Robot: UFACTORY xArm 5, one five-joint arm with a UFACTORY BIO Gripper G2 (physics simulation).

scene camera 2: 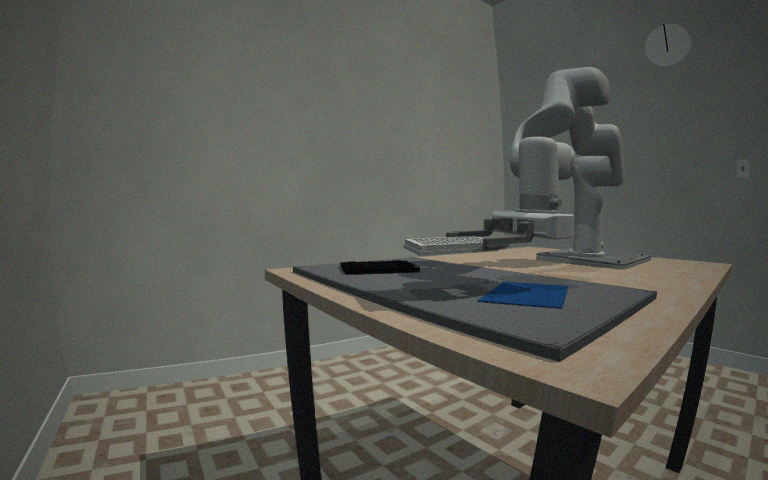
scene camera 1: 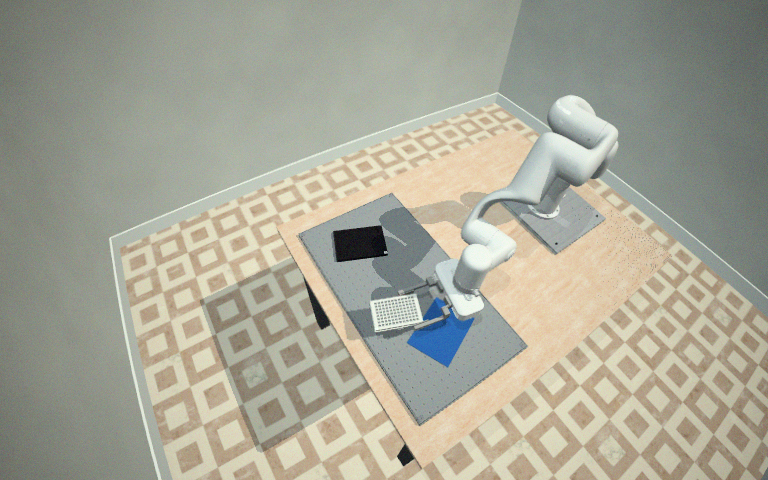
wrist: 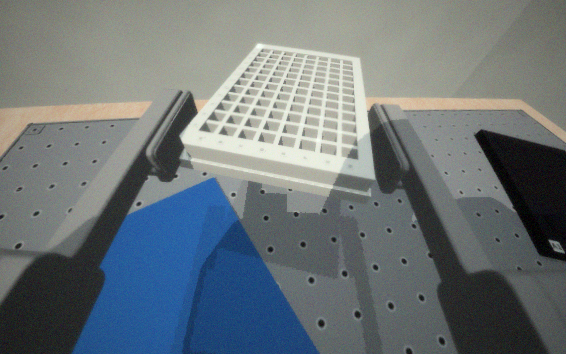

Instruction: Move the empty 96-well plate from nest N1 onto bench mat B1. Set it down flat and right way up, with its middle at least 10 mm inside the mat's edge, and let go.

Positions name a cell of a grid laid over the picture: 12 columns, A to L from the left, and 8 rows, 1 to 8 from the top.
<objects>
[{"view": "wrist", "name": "my gripper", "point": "F3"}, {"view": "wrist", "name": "white 96-well plate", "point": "G3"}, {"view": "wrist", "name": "blue bench mat B1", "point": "D7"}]
</objects>
